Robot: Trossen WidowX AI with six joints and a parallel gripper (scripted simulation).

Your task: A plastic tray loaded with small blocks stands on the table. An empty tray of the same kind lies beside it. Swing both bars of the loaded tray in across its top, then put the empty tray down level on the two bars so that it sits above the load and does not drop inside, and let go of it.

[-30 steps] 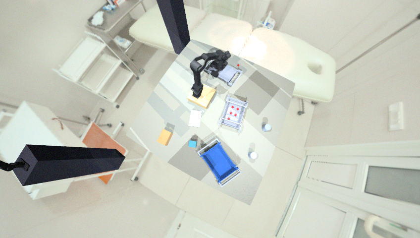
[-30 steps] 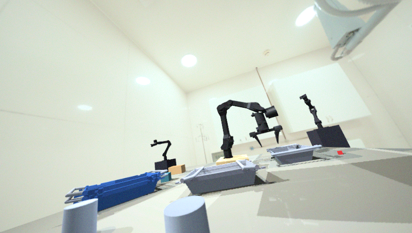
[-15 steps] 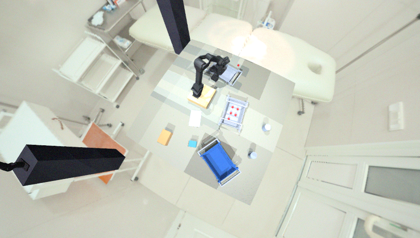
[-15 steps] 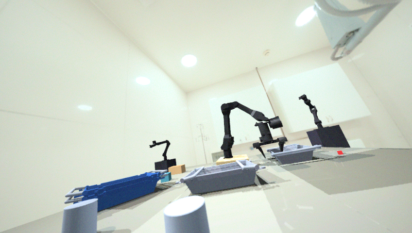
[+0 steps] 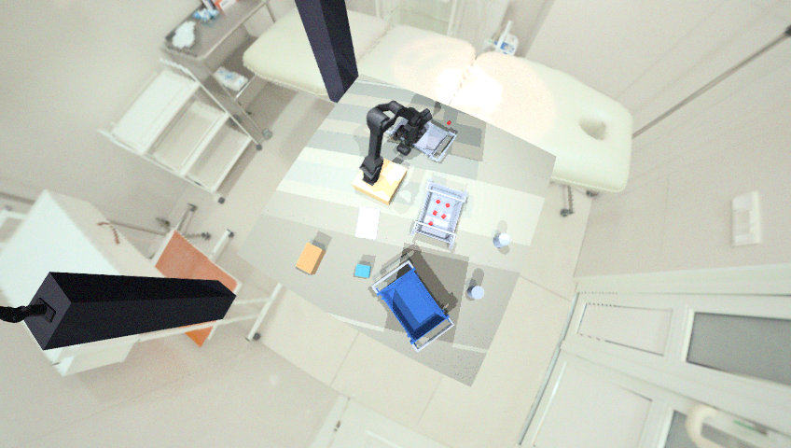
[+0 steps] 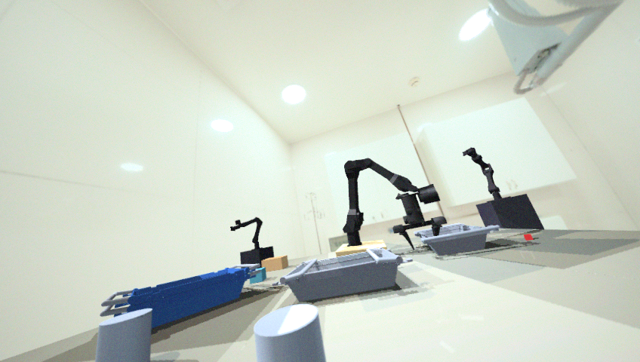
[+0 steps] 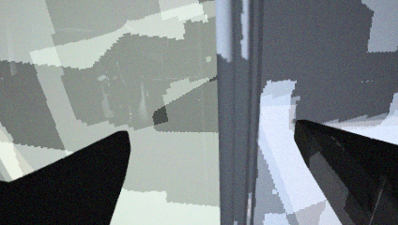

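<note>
Right now the grey tray is 80 mm to the left of my gripper tip, 30 mm above it and 10 mm ahead of it. Round my gripper tip: cyan block: 660 mm to the right, 120 mm ahead, 10 mm above; then white card: 460 mm to the right, 20 mm ahead, 10 mm below; then red block: 260 mm to the left, 100 mm ahead.
</note>
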